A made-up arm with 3 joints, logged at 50 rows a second.
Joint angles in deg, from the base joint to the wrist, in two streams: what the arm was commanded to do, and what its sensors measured. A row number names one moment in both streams.
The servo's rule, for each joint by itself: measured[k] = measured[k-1] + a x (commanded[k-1-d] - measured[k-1]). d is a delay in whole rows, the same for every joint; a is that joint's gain. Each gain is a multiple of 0.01, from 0.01 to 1. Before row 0 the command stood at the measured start. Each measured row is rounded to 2 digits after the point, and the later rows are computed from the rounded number. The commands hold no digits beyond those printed.
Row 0, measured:
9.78 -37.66 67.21
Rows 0 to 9, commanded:
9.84 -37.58 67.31
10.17 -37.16 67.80
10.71 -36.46 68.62
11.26 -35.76 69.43
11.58 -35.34 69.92
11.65 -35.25 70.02
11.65 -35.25 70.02
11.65 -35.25 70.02
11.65 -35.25 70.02
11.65 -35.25 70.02
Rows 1 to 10, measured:
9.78 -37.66 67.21
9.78 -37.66 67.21
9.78 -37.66 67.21
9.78 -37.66 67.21
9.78 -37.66 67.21
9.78 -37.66 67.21
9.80 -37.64 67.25
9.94 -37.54 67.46
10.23 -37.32 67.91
10.62 -37.01 68.50
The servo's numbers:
d 6
a 0.38 0.20 0.39

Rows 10 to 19, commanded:
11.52 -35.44 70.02
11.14 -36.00 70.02
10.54 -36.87 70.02
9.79 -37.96 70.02
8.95 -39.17 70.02
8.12 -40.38 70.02
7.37 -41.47 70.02
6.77 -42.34 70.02
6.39 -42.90 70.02
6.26 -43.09 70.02
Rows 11 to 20, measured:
10.98 -36.68 69.05
11.23 -36.39 69.43
11.39 -36.16 69.66
11.49 -35.98 69.80
11.55 -35.83 69.89
11.59 -35.71 69.94
11.56 -35.66 69.97
11.40 -35.73 69.99
11.07 -35.96 70.00
10.58 -36.36 70.01

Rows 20 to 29, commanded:
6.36 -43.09 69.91
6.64 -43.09 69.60
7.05 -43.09 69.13
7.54 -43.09 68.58
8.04 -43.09 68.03
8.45 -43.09 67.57
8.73 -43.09 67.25
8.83 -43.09 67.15
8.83 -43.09 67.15
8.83 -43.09 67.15
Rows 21 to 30, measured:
9.96 -36.92 70.01
9.26 -37.61 70.01
8.54 -38.38 70.01
7.87 -39.17 70.01
7.31 -39.92 70.01
6.91 -40.55 70.01
6.70 -41.06 69.97
6.68 -41.47 69.83
6.82 -41.79 69.56
7.09 -42.05 69.18

